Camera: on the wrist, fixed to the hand. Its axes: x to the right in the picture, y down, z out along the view.
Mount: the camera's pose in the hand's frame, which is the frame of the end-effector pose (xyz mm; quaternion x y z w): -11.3 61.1 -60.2 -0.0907 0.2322 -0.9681 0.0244
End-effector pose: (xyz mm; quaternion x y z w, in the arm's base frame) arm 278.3 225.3 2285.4 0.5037 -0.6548 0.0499 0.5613
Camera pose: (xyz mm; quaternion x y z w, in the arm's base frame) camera 274.2 299.9 2329.0 0.5837 0.5975 -0.4846 0.2597
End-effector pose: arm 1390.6 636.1 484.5 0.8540 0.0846 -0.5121 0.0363
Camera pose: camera 1448.8 583.8 521.4 -0.0546 -0.8837 -0.1583 0.4371
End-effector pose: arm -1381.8 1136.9 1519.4 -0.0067 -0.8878 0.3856 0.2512
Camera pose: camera -1355.9 1218.5 1507.1 0.7470 -0.0048 -0.3159 0.5850
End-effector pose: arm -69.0 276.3 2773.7 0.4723 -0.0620 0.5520 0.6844
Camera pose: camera -149.4 308.1 2769.3 -0.1187 0.5646 -0.5451 0.6083
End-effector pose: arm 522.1 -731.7 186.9 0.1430 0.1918 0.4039 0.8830
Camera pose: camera 447.7 -695.8 161.0 -0.3561 0.3115 -0.7944 0.3810
